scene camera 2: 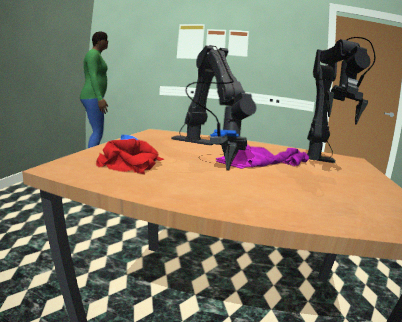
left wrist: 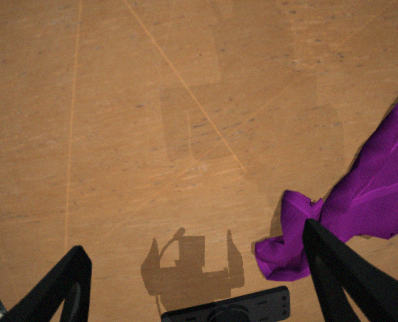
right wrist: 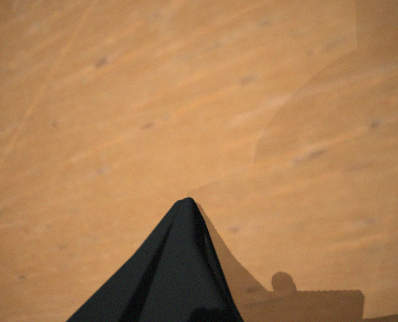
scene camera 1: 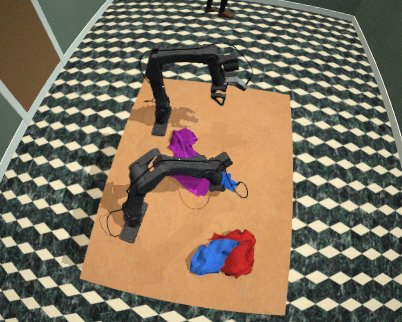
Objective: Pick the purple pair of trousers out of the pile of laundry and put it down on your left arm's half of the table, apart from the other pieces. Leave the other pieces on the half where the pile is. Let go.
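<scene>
The purple trousers [scene camera 1: 183,142] [scene camera 2: 257,157] [left wrist: 370,200] lie on the table between the two arm bases, apart from the other laundry. In scene camera 1 the right arm crosses over their middle. My right gripper [scene camera 1: 216,188] [scene camera 2: 228,167] [right wrist: 190,209] is shut, with its tips low over the table beside the trousers' lower end; no purple cloth shows at its fingers in the right wrist view. My left gripper [scene camera 1: 218,102] [scene camera 2: 359,121] [left wrist: 193,242] is open and empty, high above the table; the trousers' upper end shows partly behind one finger in the left wrist view.
A red piece [scene camera 1: 243,255] [scene camera 2: 130,156] and a blue piece [scene camera 1: 210,257] [scene camera 2: 128,137] lie together in a pile, at the lower part of the table [scene camera 1: 150,270] [scene camera 2: 175,185] in scene camera 1. A blue mount [scene camera 1: 228,181] [scene camera 2: 224,133] sits on the right wrist.
</scene>
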